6 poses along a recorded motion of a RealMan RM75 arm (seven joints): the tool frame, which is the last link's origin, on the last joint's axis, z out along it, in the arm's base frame.
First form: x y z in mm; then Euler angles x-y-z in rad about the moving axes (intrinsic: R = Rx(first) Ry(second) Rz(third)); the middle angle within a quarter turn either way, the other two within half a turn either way.
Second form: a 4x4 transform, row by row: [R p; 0 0 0 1], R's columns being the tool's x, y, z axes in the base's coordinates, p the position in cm. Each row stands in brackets. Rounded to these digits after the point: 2 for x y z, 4 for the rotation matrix.
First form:
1: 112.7 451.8 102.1 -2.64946 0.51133 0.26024
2: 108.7 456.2 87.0 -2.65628 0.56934 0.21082
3: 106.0 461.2 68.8 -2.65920 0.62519 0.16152
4: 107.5 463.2 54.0 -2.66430 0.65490 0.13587
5: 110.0 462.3 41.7 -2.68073 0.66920 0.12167
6: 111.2 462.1 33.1 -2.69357 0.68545 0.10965
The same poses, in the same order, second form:
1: [[0.8427 -0.2244 0.4893 11.27], [-0.4502 -0.7922 0.4121 45.18], [0.2952 -0.5676 -0.7686 10.21], [0 0 0 1]]
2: [[0.8236 -0.1763 0.5391 10.87], [-0.4310 -0.8123 0.3929 45.62], [0.3687 -0.5559 -0.7450 8.70], [0 0 0 1]]
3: [[0.8003 -0.1304 0.5853 10.60], [-0.4104 -0.8307 0.3762 46.12], [0.4371 -0.5412 -0.7183 6.88], [0 0 0 1]]
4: [[0.7858 -0.1074 0.6091 10.75], [-0.3975 -0.8422 0.3643 46.32], [0.4738 -0.5284 -0.7045 5.40], [0 0 0 1]]
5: [[0.7785 -0.0952 0.6204 11.00], [-0.3826 -0.8556 0.3488 46.23], [0.4976 -0.5089 -0.7025 4.17], [0 0 0 1]]
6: [[0.7695 -0.0847 0.6330 11.12], [-0.3712 -0.8659 0.3353 46.21], [0.5197 -0.4930 -0.6977 3.31], [0 0 0 1]]
